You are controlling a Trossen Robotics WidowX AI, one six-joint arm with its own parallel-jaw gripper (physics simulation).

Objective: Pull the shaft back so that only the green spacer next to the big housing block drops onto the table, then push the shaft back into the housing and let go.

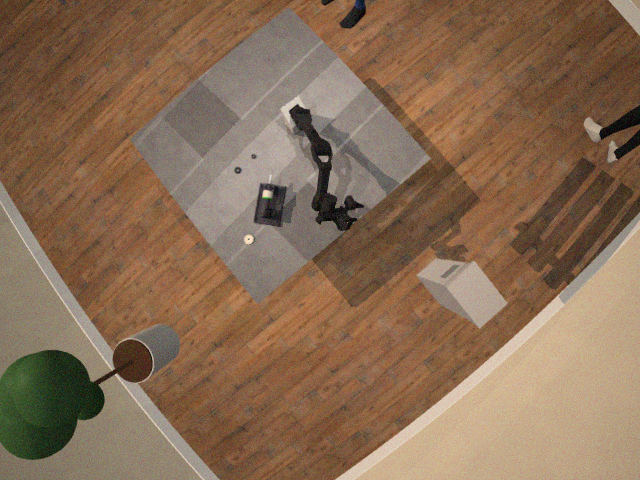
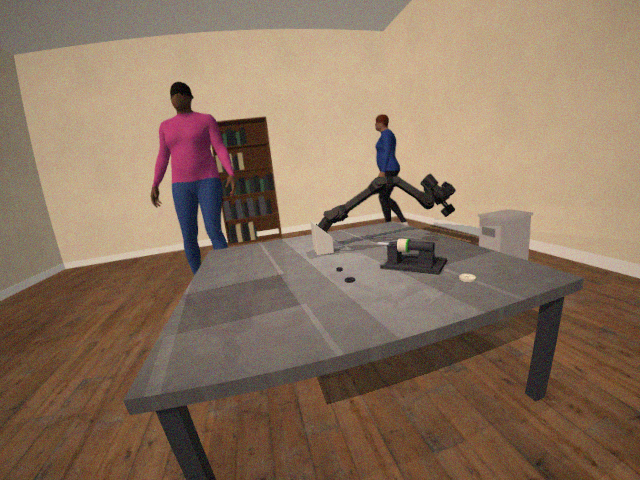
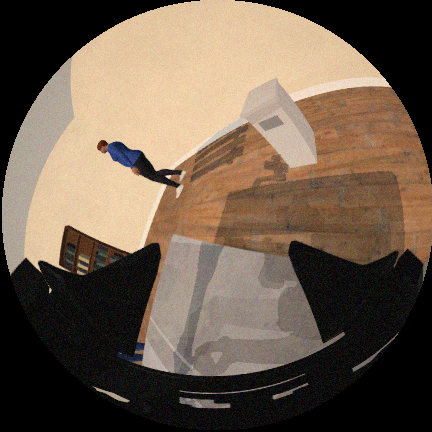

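Pixels of known places: gripper, fingertip midpoint: (image 1: 360, 213) (image 2: 438, 203) (image 3: 226, 249); arm's base, origin of the base link: (image 1: 296, 112) (image 2: 321, 228).
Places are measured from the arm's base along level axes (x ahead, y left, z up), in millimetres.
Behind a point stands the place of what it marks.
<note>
The dark fixture (image 1: 261, 219) (image 2: 387, 267) stands on the table (image 1: 180, 124) {x 541, y -487, z -117 mm} (image 2: 248, 330) {x 654, y -387, z -116 mm} (image 3: 167, 280) {x -357, y 466, z -116 mm}. A thin white shaft (image 1: 269, 178) {x 336, y 172, z -33 mm} (image 2: 383, 243) {x 340, y 175, z -32 mm} sticks out of one end. The green spacer (image 1: 265, 197) {x 417, y 244, z -13 mm} (image 2: 407, 244) {x 432, y 233, z -26 mm} is a narrow band between a cream spacer (image 1: 266, 193) {x 399, y 232, z -10 mm} (image 2: 401, 245) {x 416, y 216, z -31 mm} and the big dark housing block (image 1: 268, 210) (image 2: 426, 247). Whether the green spacer touches the block is too small to tell. My gripper (image 1: 357, 213) {x 104, y 629, z 63 mm} (image 2: 451, 198) (image 3: 226, 249) {x 104, y 629, z 63 mm} is open and empty, high above the table edge and well to the side of the fixture.
Two dark rings lie on the table, a larger one (image 1: 237, 170) {x 453, y -13, z -111 mm} (image 2: 349, 280) {x 462, y -26, z -110 mm} and a smaller one (image 1: 253, 156) {x 322, y -13, z -106 mm} (image 2: 339, 269) {x 336, y -23, z -108 mm}. A cream disc (image 1: 245, 240) {x 668, y 328, z -108 mm} (image 2: 461, 277) {x 645, y 314, z -108 mm} lies beyond the fixture's housing end. A white panel (image 1: 285, 109) {x 41, y -35, z 32 mm} (image 2: 322, 241) {x 62, y -18, z -50 mm} stands at the arm's base.
</note>
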